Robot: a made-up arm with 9 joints. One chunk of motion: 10 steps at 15 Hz.
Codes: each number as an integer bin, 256 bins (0 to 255) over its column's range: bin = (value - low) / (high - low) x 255, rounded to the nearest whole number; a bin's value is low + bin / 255 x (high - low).
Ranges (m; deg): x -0.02..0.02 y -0.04..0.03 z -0.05..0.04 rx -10..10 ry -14..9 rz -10..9
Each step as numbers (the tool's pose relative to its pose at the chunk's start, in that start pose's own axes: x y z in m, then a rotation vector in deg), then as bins.
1 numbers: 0.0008 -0.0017 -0.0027 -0.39 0.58 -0.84
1 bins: 133 140 134 123 162 123
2 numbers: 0.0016 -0.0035 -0.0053 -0.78 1.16 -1.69
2 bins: 138 133 127 118 168 112
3 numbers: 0.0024 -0.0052 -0.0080 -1.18 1.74 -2.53
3 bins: 143 127 119 112 175 100
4 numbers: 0.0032 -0.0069 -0.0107 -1.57 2.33 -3.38
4 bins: 148 121 111 107 181 89
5 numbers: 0.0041 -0.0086 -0.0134 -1.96 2.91 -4.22
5 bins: 154 114 104 103 187 78
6 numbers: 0.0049 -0.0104 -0.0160 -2.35 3.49 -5.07
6 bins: 159 108 96 98 194 66
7 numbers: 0.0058 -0.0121 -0.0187 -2.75 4.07 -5.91
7 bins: 164 102 89 92 200 55
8 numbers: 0.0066 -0.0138 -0.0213 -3.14 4.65 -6.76
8 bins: 170 95 81 87 207 43
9 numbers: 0.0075 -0.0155 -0.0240 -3.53 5.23 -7.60
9 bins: 175 89 74 82 213 32
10 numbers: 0.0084 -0.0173 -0.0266 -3.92 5.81 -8.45
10 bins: 181 83 66 78 220 21
